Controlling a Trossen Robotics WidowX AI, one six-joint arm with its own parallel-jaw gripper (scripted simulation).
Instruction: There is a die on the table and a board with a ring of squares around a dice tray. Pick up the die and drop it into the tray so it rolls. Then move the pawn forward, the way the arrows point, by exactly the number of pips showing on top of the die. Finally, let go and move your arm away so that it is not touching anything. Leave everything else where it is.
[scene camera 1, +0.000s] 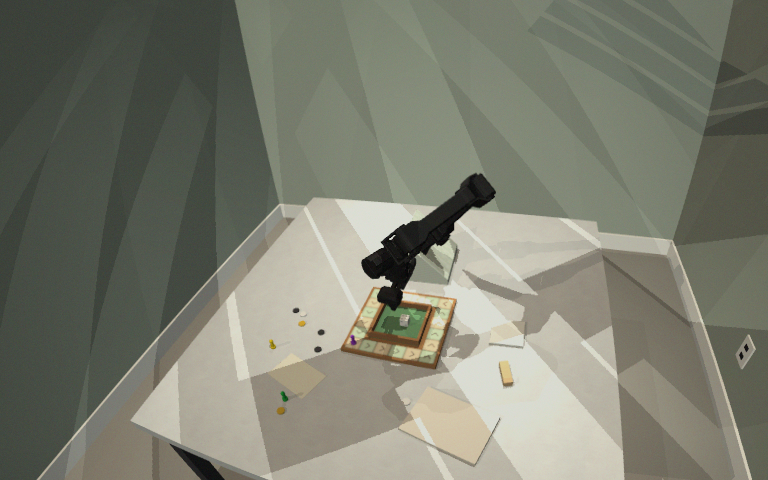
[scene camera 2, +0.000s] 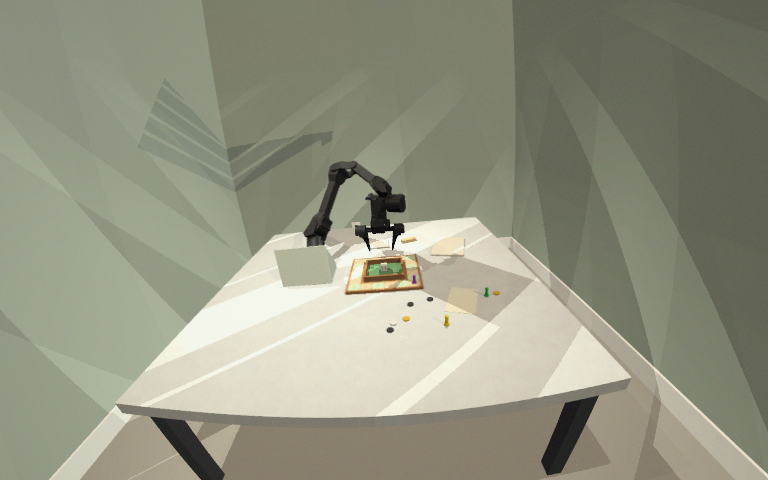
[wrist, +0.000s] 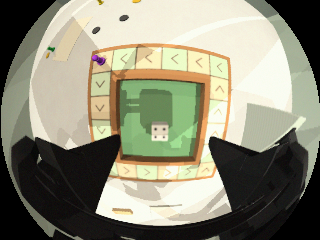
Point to a dice tray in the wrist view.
141, 102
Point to my gripper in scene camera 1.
398, 299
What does my gripper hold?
Nothing.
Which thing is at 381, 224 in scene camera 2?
My gripper.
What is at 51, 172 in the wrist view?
My gripper.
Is my gripper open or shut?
Open.
